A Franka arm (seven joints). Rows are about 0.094 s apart.
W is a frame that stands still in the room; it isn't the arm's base.
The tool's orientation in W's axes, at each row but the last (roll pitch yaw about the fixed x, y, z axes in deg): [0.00, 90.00, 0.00]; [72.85, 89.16, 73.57]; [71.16, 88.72, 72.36]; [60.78, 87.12, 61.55]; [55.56, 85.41, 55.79]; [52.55, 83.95, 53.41]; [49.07, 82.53, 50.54]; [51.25, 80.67, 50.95]
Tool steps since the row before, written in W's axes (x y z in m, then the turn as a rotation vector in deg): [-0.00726, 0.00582, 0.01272, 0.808, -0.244, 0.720]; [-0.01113, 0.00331, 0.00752, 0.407, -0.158, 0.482]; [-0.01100, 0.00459, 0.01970, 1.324, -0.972, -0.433]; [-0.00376, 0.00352, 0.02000, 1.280, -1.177, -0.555]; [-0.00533, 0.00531, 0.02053, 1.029, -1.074, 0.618]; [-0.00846, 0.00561, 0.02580, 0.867, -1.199, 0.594]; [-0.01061, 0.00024, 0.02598, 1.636, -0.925, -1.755]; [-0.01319, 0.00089, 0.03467, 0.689, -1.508, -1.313]
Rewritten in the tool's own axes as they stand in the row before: [-0.01272, 0.00582, -0.00726, -0.720, -0.244, 0.808]; [-0.00752, 0.00355, -0.01106, -0.482, -0.156, 0.407]; [-0.01967, 0.00524, -0.01076, 0.421, -1.009, 1.300]; [-0.01991, 0.00445, -0.00322, 0.533, -1.218, 1.251]; [-0.02035, 0.00668, -0.00438, -0.641, -1.037, 1.053]; [-0.02571, 0.00790, -0.00672, -0.638, -1.160, 0.888]; [-0.02661, 0.00311, -0.00835, 1.782, -1.141, 1.460]; [-0.03545, 0.00528, -0.00961, 1.176, -1.663, 0.570]
